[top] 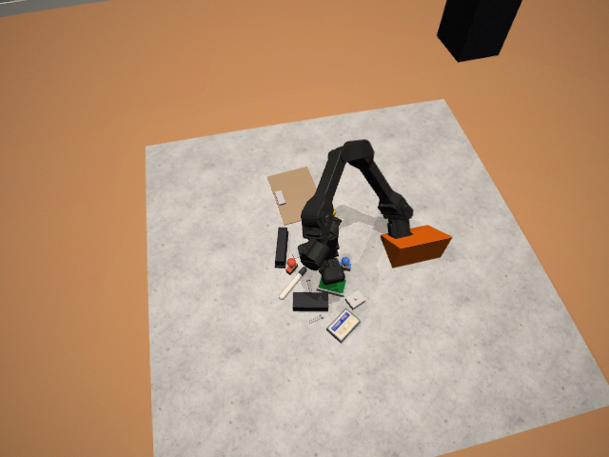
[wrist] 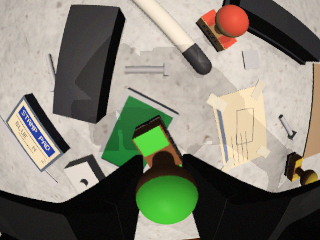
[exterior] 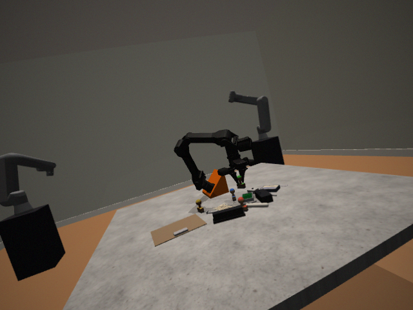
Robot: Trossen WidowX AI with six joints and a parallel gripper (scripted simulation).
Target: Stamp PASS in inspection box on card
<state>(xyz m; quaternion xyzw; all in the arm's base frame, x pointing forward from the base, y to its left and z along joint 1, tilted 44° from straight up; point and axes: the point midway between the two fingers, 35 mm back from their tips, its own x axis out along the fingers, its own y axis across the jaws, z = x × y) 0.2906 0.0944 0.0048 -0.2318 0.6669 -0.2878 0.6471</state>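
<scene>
My gripper tip is now 90 mm above the green ink pad, 30 mm to the right of it and 20 mm past it. Round my gripper tip: black box (80 mm below, 70 mm to the left, 70 mm ahead); then green-knobbed stamp (right at my gripper tip); then blue stamp (80 mm below, 80 mm behind, 20 mm to the right).
</scene>
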